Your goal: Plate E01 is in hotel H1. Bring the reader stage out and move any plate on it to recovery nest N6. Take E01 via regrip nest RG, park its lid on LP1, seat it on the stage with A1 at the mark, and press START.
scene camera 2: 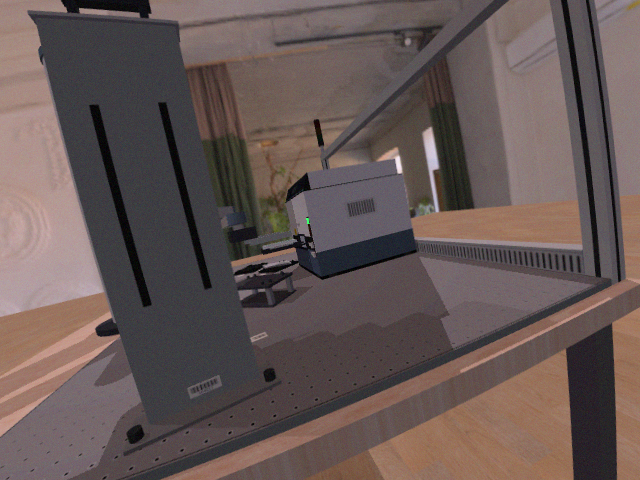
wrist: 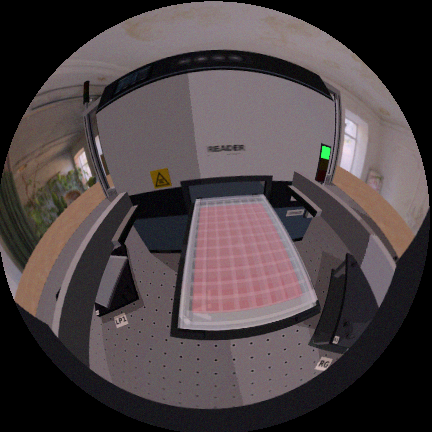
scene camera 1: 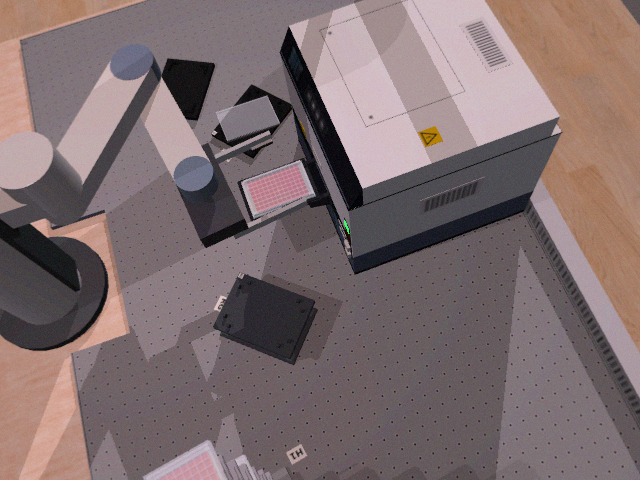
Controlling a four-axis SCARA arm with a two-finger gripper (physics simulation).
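Seen in the pictures: gripper, fingertip midpoint: (scene camera 2: 285, 233) (wrist: 214, 184) (scene camera 1: 287, 167); arm's base, link origin: (scene camera 1: 51, 293).
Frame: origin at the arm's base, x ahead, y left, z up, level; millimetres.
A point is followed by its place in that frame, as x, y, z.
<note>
My gripper (scene camera 1: 292, 167) @(560, 2, 179) (wrist: 214, 184) @(560, 2, 179) is open and empty, with one finger on each side of the pink-welled plate (scene camera 1: 279, 188) @(532, -17, 145) (wrist: 245, 255) @(510, -17, 151). In scene camera 2 the fingers show slightly above the stage. The plate lies on the black reader stage (scene camera 1: 316, 180) @(608, -10, 115) (wrist: 250, 334) @(459, -16, 137), which stands out of the reader (scene camera 1: 413, 155) @(741, -163, 363) (scene camera 2: 361, 211) @(807, -187, 204) (wrist: 240, 115) @(618, -33, 242). A clear lid (scene camera 1: 248, 118) @(520, 246, 36) (wrist: 112, 280) @(516, 215, 36) lies on the black LP1 nest (scene camera 1: 279, 101) @(601, 267, 32) (wrist: 128, 295) @(499, 172, 23). The raised regrip nest RG (scene camera 1: 266, 317) @(428, -235, 72) (scene camera 2: 263, 280) @(438, -244, 72) (wrist: 352, 305) @(434, -185, 73) bears no plate. E01 cannot be identified.
Hotel H1 (scene camera 2: 149, 232) @(320, -647, 246) is a tall grey tower. A pink-welled plate (scene camera 1: 188, 467) @(317, -505, 442) shows near the H1 label (scene camera 1: 296, 453) @(403, -482, 13). Another black nest (scene camera 1: 188, 85) @(410, 401, 24) lies beyond the arm, its label hidden. A green light (scene camera 1: 346, 226) @(620, -173, 214) (scene camera 2: 308, 221) @(621, -176, 209) (wrist: 325, 152) @(620, -173, 211) glows on the reader's front.
</note>
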